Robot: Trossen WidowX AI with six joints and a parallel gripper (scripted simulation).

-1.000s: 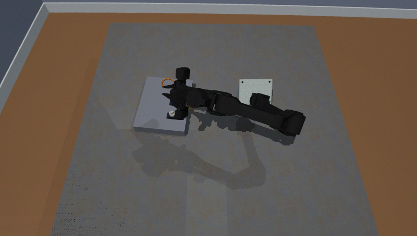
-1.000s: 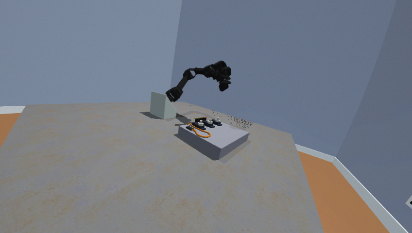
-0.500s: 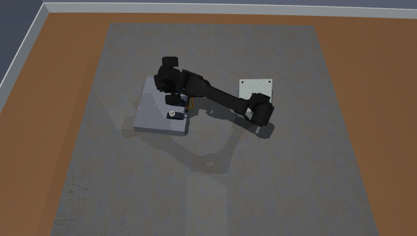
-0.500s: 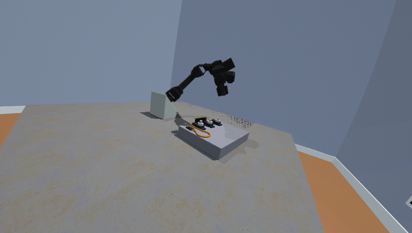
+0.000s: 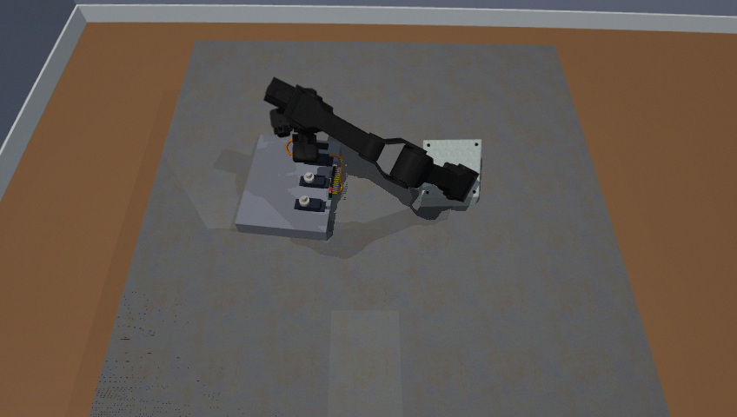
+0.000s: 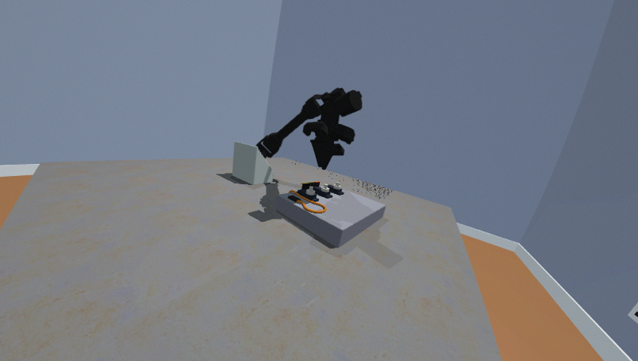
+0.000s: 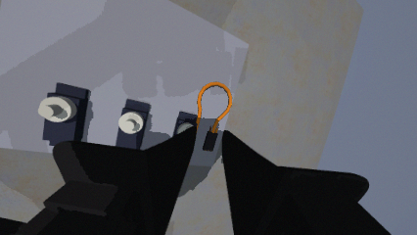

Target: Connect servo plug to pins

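The red band lies 90 mm behind my gripper tip, 110 mm to the left of it and 80 mm below it. The rest, counted from my gripper tip: grey printed holder (70 mm ahead, 70 mm to the left, 130 mm below); green strip (90 mm behind, 70 mm to the left, 100 mm below).
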